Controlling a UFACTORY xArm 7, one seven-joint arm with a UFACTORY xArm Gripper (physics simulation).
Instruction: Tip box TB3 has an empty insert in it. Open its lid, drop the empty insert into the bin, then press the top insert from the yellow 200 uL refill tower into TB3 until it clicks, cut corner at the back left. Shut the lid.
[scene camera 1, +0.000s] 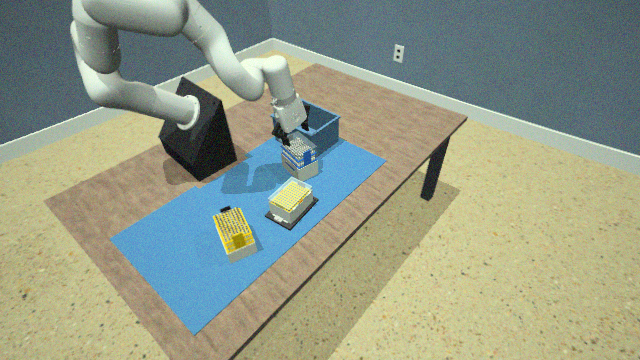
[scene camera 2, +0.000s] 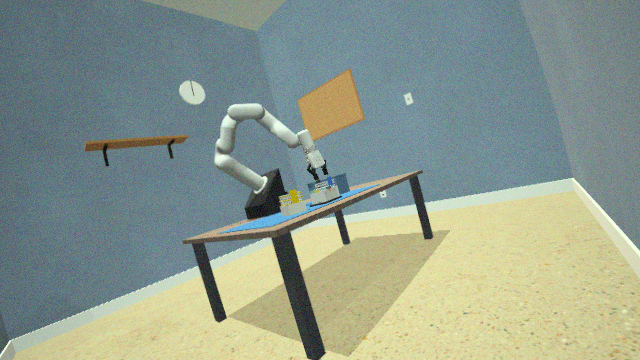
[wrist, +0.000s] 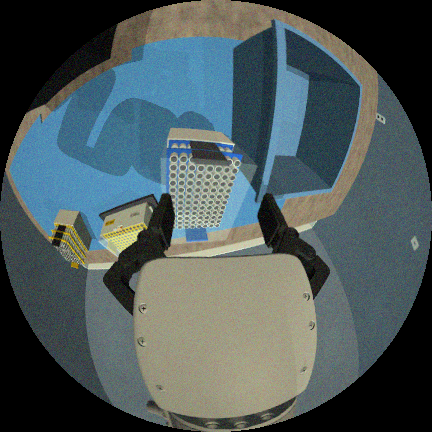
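Note:
The tip box with a yellow insert (scene camera 1: 294, 209) (scene camera 2: 325, 195) (wrist: 125, 222), a pale box, stands in a black base on the mat. A clear cover shows around and over its insert; the name TB3 is not legible. The yellow refill tower (scene camera 1: 234, 231) (scene camera 2: 293, 204) (wrist: 68, 235) stands at the near left of the mat in scene camera 1, with stacked yellow inserts. The blue bin (scene camera 1: 327, 139) (scene camera 2: 342, 183) (wrist: 252, 100) stands at the far end. My gripper (scene camera 1: 296, 135) (scene camera 2: 321, 175) (wrist: 217, 203) is open and empty, above the blue tower and beside the bin, away from the tip box and yellow tower.
The blue refill tower (scene camera 1: 301, 167) (wrist: 200, 192) stands between the tip box and the bin, close under my fingers. The blue mat (scene camera 1: 185, 280) (wrist: 165, 65) lies on the wooden table (scene camera 1: 395, 115). The black arm mount (scene camera 1: 200, 145) (scene camera 2: 265, 200) stands behind the mat.

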